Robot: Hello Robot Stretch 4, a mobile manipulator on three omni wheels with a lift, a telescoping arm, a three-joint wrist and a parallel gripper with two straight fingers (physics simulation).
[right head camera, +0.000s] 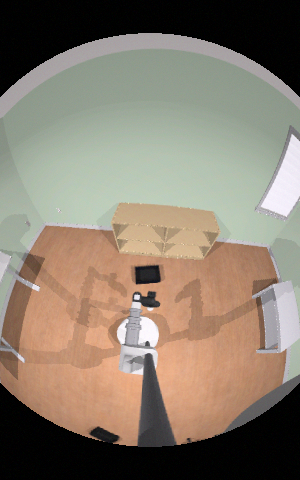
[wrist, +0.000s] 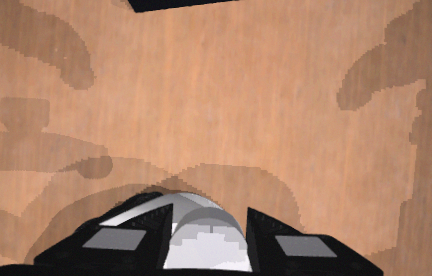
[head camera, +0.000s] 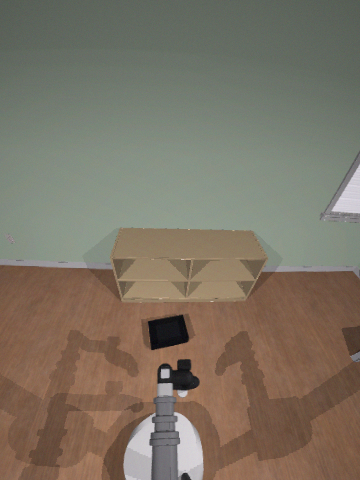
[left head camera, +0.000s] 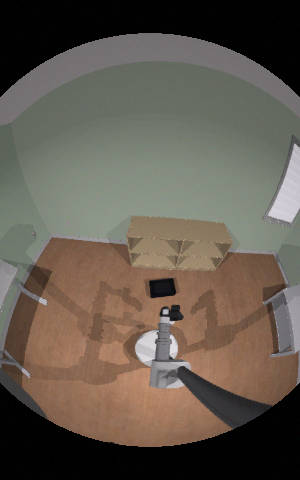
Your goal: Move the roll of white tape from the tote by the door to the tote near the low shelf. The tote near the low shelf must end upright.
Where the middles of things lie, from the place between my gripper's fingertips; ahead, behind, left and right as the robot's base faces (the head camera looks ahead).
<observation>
My gripper is now 20 mm past the roll of white tape (wrist: 208, 233).
</observation>
